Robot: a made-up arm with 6 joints.
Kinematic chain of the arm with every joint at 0, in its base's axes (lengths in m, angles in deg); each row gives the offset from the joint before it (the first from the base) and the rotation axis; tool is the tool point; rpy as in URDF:
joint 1: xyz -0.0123 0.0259 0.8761 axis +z
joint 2: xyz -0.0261 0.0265 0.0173 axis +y
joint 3: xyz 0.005 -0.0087 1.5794 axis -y
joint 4: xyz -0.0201 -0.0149 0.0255 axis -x
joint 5: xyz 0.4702 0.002 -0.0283 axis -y
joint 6: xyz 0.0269 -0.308 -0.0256 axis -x
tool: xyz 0.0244 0.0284 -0.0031 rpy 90 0 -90
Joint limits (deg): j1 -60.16..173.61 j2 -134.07..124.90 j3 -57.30..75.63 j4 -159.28..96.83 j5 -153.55..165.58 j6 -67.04..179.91
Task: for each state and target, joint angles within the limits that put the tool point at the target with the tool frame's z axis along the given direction. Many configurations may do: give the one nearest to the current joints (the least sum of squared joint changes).
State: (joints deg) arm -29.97 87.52 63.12 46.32 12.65 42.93
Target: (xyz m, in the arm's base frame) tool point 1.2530 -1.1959 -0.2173 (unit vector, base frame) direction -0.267 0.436 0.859
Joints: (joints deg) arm -35.05 122.51 75.23 40.51 -18.27 43.08
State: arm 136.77 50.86 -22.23 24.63 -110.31 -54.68
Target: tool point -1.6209 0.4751 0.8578 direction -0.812 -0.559 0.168
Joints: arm 173.56 74.41 -15.77 41.01 -80.19 -54.53
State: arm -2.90 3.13 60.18 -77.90 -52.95 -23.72
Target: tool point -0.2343 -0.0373 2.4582 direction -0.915 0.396 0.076
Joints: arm -43.20 -22.25 9.99 -30.88 -41.15 -24.08
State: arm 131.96 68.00 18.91 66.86 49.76 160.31
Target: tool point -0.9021 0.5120 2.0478 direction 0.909 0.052 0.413
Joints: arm 169.18 20.86 -31.89 26.09 30.30 158.26
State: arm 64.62 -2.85 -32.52 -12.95 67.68 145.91
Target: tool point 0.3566 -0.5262 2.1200 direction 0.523 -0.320 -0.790
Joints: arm 98.69 -44.52 -55.51 28.85 76.26 145.38
